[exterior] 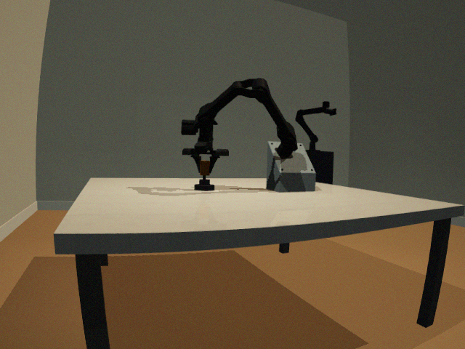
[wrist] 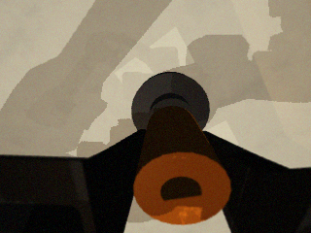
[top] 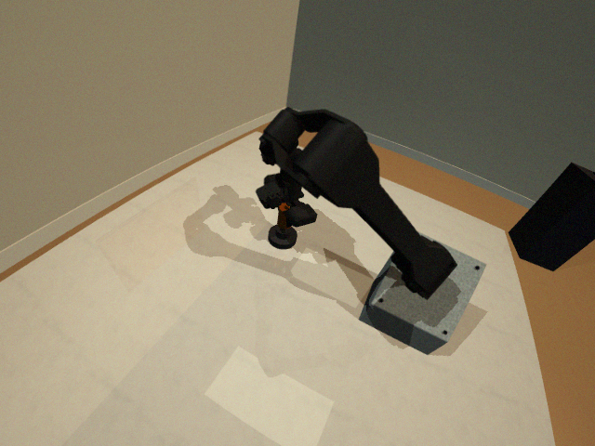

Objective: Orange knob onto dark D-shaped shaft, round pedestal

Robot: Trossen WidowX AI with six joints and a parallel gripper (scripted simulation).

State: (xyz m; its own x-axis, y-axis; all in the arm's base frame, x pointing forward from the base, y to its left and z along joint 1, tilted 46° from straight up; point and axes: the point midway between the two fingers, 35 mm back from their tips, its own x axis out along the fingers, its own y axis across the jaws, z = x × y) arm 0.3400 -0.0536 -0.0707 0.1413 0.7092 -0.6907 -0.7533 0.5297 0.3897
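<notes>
My gripper tip is 20 mm below the orange knob. Round my gripper tip: pedestal 40 mm below.
</notes>
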